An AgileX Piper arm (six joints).
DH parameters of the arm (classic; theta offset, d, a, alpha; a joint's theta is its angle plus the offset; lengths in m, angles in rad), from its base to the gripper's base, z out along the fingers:
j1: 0 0.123 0 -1.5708
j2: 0.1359 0 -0.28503 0
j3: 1.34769 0 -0.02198 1.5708
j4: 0 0.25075 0 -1.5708
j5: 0 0 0 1.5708
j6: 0 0.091 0 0
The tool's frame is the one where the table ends.
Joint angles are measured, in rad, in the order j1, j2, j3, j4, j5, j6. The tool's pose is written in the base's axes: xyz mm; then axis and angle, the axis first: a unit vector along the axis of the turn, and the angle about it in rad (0 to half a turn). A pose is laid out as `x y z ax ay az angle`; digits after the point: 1 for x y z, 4 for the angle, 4 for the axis.
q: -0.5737 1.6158 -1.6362 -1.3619 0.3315 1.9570
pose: 307.2 -233.0 455.3 0.6805 0.7187 -0.1428 1.5564
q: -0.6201 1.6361 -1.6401 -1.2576 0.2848 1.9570
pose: 305.2 -247.8 447.1 0.7154 0.6930 -0.0890 1.5776
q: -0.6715 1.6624 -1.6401 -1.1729 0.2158 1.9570
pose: 303.8 -264.3 437.1 0.7370 0.6747 -0.0400 1.5919
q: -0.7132 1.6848 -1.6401 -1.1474 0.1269 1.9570
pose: 303.6 -276.5 430.9 0.7312 0.6821 -0.0086 1.5807
